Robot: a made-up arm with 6 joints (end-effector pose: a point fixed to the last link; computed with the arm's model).
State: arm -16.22 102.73 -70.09 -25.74 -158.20 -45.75
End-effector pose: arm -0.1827 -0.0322 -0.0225 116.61 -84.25 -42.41
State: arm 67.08 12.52 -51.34 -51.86 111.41 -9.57
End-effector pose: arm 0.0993 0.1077 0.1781 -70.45 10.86 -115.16
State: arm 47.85 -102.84 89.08 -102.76 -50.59 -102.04
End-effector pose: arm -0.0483 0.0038 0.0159 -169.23 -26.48 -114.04
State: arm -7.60 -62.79 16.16 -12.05 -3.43 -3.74
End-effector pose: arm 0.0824 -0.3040 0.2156 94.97 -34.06 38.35
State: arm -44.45 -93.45 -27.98 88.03 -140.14 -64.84
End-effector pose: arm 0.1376 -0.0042 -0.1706 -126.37 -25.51 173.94
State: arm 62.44 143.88 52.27 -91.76 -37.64 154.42
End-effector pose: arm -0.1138 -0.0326 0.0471 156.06 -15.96 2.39
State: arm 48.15 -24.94 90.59 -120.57 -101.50 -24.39
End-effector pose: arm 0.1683 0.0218 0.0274 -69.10 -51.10 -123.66
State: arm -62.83 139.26 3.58 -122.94 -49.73 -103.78
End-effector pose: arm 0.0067 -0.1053 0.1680 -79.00 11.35 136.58
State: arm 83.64 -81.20 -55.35 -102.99 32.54 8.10
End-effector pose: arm -0.1772 0.3049 0.2279 71.81 -20.31 -124.80
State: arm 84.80 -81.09 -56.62 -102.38 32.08 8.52
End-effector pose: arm -0.1772 0.3060 0.2292 72.22 -19.54 -125.55
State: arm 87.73 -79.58 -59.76 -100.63 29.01 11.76
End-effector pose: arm -0.1742 0.3146 0.2227 75.97 -20.24 -128.95
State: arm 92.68 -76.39 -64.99 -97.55 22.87 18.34
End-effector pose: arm -0.1636 0.3306 0.2069 83.84 -22.43 -136.34
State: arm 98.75 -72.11 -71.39 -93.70 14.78 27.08
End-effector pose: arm -0.1417 0.3472 0.1853 94.55 -25.07 -147.69
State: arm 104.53 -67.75 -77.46 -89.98 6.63 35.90
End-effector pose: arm -0.1119 0.3565 0.1639 105.53 -27.16 -160.91
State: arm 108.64 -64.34 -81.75 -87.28 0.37 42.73
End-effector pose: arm -0.0856 0.3573 0.1478 114.09 -28.55 -172.11
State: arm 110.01 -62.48 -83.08 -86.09 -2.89 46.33
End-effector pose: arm -0.0736 0.3550 0.1367 119.27 -29.95 -178.02
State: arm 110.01 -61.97 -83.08 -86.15 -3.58 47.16
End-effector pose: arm -0.0708 0.3538 0.1334 120.55 -30.81 -179.31
